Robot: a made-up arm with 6 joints.
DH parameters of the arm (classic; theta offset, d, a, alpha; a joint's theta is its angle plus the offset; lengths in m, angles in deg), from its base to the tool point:
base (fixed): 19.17 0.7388 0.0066 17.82
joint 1: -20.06 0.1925 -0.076 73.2
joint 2: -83.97 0.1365 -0.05 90
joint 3: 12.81 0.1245 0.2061 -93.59
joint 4: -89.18 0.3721 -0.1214 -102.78
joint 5: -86.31 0.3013 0 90
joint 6: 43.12 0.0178 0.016 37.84
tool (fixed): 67 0.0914 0 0
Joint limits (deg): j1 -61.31..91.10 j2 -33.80..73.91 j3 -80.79..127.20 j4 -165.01..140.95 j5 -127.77..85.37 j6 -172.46..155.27
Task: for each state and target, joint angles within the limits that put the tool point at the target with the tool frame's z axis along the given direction. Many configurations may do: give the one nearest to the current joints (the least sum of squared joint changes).
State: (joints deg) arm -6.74 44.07 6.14 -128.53 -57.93 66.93
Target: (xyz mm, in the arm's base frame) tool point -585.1 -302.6 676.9 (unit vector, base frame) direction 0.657 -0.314 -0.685
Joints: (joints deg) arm -41.06 49.18 23.28 -95.41 -93.90 41.95
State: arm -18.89 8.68 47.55 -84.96 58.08 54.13
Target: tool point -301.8 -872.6 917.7 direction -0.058 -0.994 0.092
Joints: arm 9.98 -2.57 34.48 -74.80 17.08 72.25
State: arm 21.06 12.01 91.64 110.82 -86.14 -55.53
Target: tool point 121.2 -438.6 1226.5 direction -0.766 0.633 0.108
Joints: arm 29.16 36.04 50.26 60.55 -34.31 -28.28
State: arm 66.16 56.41 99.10 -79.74 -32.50 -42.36
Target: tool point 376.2 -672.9 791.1 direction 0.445 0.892 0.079
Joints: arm 69.65 35.05 61.19 -92.41 -54.73 -75.05
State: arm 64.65 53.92 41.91 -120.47 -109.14 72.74
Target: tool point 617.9 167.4 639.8 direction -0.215 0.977 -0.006
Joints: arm 91.05 73.91 6.31 -82.95 -72.08 73.29
